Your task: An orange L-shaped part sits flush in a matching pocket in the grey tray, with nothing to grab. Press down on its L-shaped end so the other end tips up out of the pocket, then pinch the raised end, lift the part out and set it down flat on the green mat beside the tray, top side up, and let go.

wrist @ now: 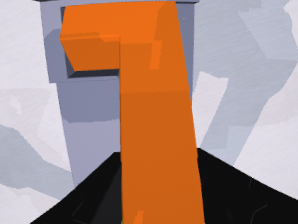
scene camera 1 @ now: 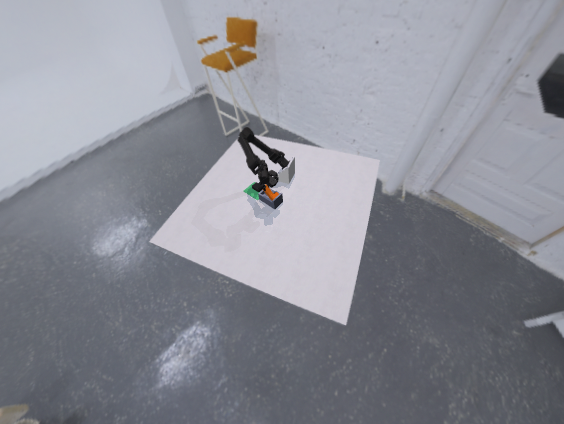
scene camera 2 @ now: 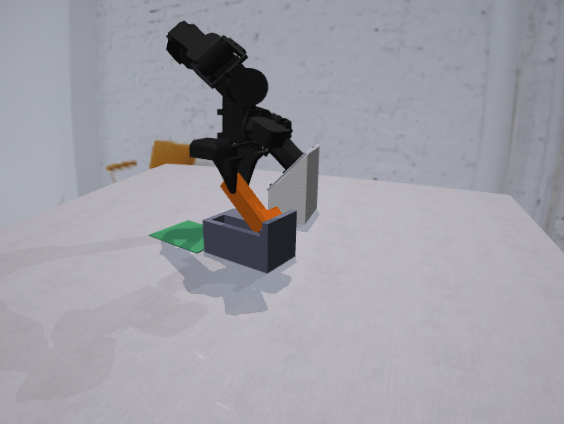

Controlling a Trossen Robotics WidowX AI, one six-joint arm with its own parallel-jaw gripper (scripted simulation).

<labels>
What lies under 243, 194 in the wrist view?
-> My gripper.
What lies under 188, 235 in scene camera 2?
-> A green mat.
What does my gripper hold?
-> An orange L-shaped part.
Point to an orange L-shaped part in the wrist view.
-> At 159, 169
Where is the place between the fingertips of my gripper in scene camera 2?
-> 238, 191
</labels>
